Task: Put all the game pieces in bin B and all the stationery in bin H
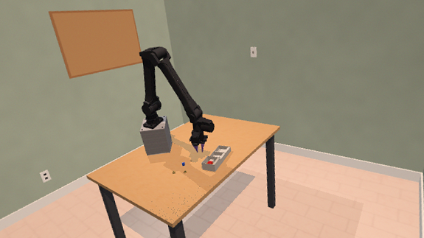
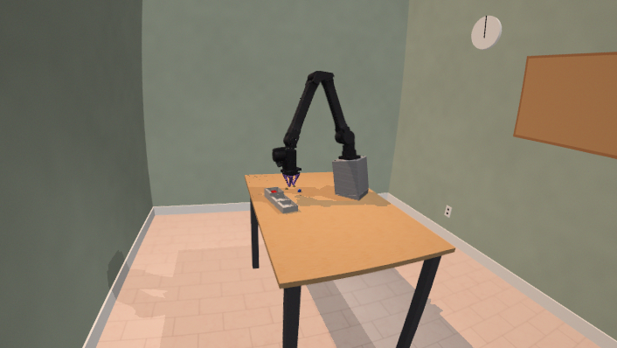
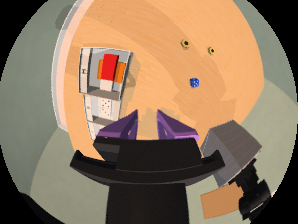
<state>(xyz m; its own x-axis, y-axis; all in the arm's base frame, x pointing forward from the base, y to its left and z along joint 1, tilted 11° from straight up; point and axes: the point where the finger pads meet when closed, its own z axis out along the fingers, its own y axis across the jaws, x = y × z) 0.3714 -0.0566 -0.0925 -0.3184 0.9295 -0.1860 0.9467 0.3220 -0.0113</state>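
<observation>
Now: the blue piece 90 mm behind my hand, 70 mm to the right of it and 70 mm below it. From my hand the other things lie so: red piece (80 mm ahead, 50 mm below, 30 mm to the right); then grey bin row (90 mm ahead, 50 mm to the left, 50 mm below); then orange block (80 mm ahead, 70 mm below, 30 mm to the right).
</observation>
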